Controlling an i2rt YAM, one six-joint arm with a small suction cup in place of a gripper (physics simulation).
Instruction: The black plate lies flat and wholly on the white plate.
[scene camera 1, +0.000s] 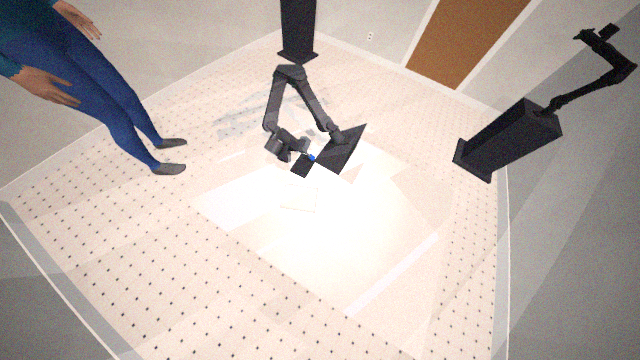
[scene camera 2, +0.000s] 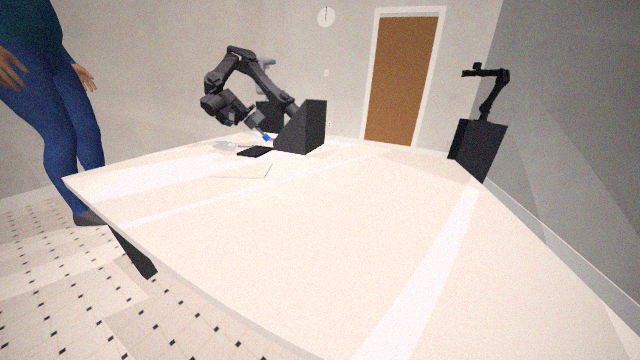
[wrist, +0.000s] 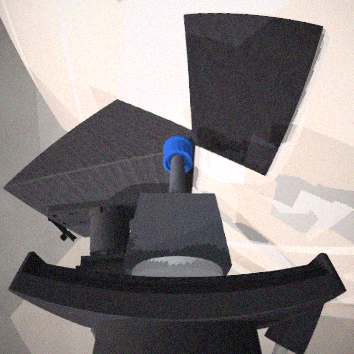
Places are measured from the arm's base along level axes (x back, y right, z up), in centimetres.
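Pixels of known places: hand, tool point: (scene camera 1: 312, 158) (scene camera 2: 268, 139) (wrist: 177, 148); arm's base, link origin: (scene camera 1: 340, 141) (scene camera 2: 300, 119) (wrist: 109, 208).
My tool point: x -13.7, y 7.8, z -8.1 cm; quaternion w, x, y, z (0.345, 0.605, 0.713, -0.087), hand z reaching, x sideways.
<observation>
For each thing: its middle in the pictures, then the offset to it from my tool point.
- black plate, body centre: (wrist: 236, 102) (scene camera 2: 256, 151) (scene camera 1: 303, 165) dz -4.5, dx -4.7, dy +3.0 cm
- white plate, body centre: (scene camera 2: 243, 168) (scene camera 1: 299, 197) dz -4.7, dx -21.4, dy -7.8 cm
The black plate (scene camera 1: 302, 167) (scene camera 2: 255, 151) (wrist: 250, 75) lies flat on the table near the arm's base, apart from the white plate. The white plate (scene camera 1: 299, 198) (scene camera 2: 245, 172) lies flat on the table, pale and hard to tell from the bright top; I cannot make it out in the wrist view. My gripper, a blue suction cup (scene camera 1: 312, 157) (scene camera 2: 266, 137) (wrist: 178, 150), is open, with nothing on it. It hangs tilted a little above the table, near the edge of the black plate closest to the base.
The arm's dark wedge-shaped base (scene camera 1: 341, 154) (scene camera 2: 315, 125) (wrist: 100, 145) stands close beside the black plate. A person (scene camera 1: 107, 95) (scene camera 2: 45, 95) stands to the left. Another arm on a dark pedestal (scene camera 1: 510, 140) (scene camera 2: 477, 145) stands to the right. A dark post (scene camera 1: 298, 30) stands behind.
</observation>
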